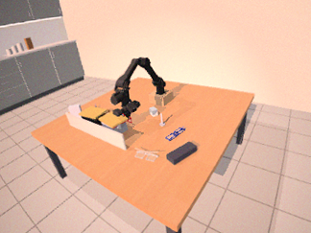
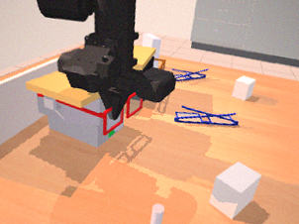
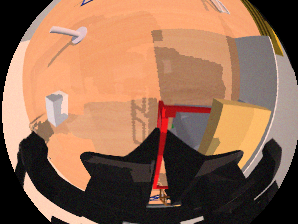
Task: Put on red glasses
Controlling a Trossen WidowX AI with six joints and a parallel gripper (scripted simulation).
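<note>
The grey display head lies 6 cm ahead of my gripper tip, 4 cm to the right of it and 1 cm below it. Round my gripper tip: long white panel 20 cm ahead, 14 cm to the right, 1 cm below; then thin white post 14 cm behind, 16 cm to the left, 4 cm below; then dark case 3 cm ahead, 45 cm to the left, 5 cm below.
</note>
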